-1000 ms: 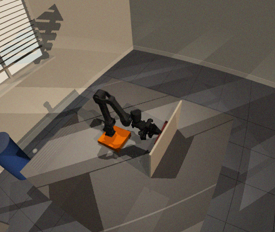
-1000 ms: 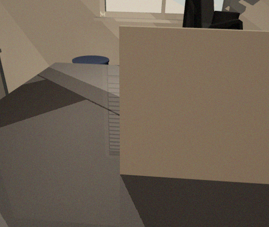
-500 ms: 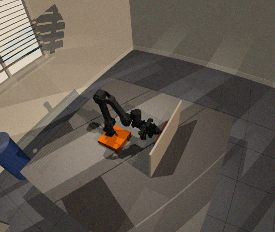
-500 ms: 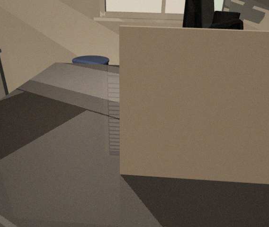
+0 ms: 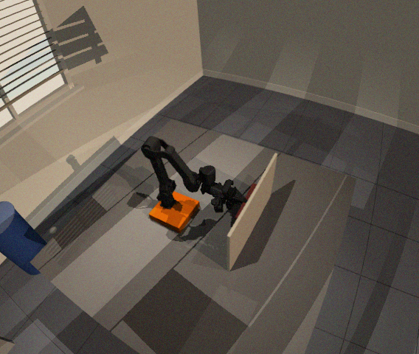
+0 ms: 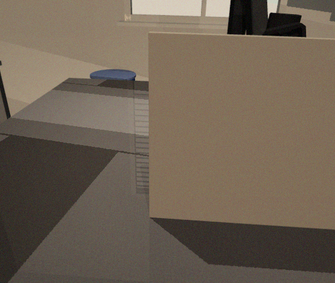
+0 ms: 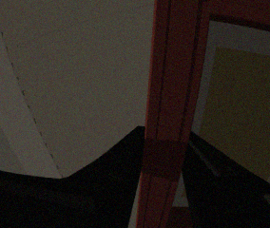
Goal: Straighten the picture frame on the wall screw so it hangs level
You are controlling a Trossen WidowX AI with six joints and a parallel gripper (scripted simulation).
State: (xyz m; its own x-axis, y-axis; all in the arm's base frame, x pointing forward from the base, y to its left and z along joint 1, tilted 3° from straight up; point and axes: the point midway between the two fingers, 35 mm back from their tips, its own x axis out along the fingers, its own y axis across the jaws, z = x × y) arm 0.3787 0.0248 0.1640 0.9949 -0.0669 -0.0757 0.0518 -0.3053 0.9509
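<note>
Right now my gripper tip is 2 cm to the right of the picture frame and 5 cm above it. The rest, counted from my gripper tip: beige wall panel: 2 cm ahead, 1 cm to the left, 6 cm below.
</note>
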